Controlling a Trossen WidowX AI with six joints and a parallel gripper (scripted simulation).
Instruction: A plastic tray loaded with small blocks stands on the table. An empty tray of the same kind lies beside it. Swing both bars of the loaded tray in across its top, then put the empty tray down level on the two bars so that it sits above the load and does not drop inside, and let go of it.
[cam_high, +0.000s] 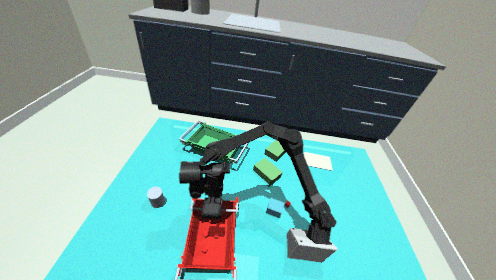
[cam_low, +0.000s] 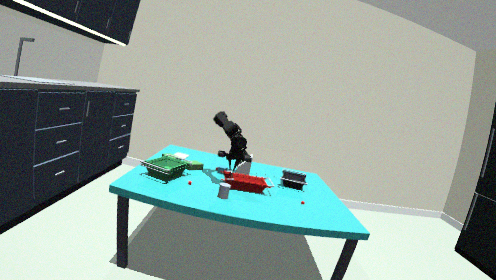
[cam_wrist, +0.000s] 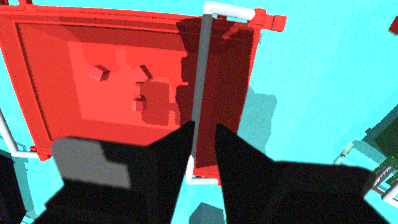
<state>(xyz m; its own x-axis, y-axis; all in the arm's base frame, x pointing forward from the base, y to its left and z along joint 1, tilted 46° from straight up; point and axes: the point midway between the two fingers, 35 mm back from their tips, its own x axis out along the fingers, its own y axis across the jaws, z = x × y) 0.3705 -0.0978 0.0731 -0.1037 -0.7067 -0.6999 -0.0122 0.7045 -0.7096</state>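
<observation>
Right now the black tray is 450 mm to the left of my gripper tip, 260 mm behind it and 40 mm below it. Round my gripper tip: light blue block (250 mm behind, 70 mm below, 40 mm to the right); white flat plate (530 mm behind, 350 mm to the right, 90 mm below).
</observation>
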